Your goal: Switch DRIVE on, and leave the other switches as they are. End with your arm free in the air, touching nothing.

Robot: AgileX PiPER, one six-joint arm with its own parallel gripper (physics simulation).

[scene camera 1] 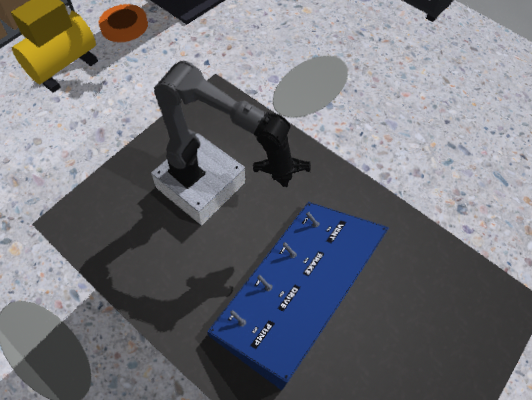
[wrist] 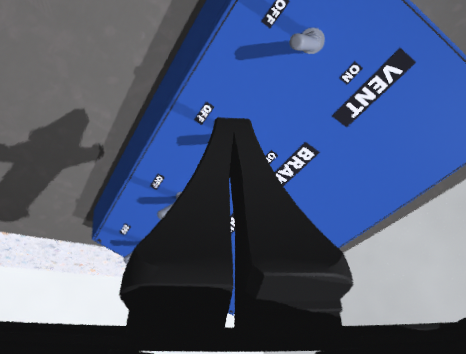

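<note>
The blue switch panel (scene camera 1: 320, 300) (wrist: 345, 200) carries a row of grey levers. The DRIVE lever (scene camera 1: 265, 283) leans to its OFF side; in the wrist view, part of the DRIVE lever (wrist: 167, 210) shows beside the fingers. The PUMP lever (scene camera 1: 238, 318), BRAKE lever (scene camera 1: 290, 250) and VENT lever (scene camera 1: 313, 220) (wrist: 307, 41) also lean to the OFF side. In the wrist view the fingers hide the BRAKE lever. My gripper (scene camera 1: 284, 184) (wrist: 231, 136) is shut and empty, in the air above the VENT end of the panel, touching nothing.
The arm stands on a pale block (scene camera 1: 222, 172) on the dark mat (scene camera 1: 430, 320). A yellow tank (scene camera 1: 55, 52) and an orange ring (scene camera 1: 107, 33) lie at the far left. Grey discs (scene camera 1: 311, 86) (scene camera 1: 35, 340) lie beside the mat.
</note>
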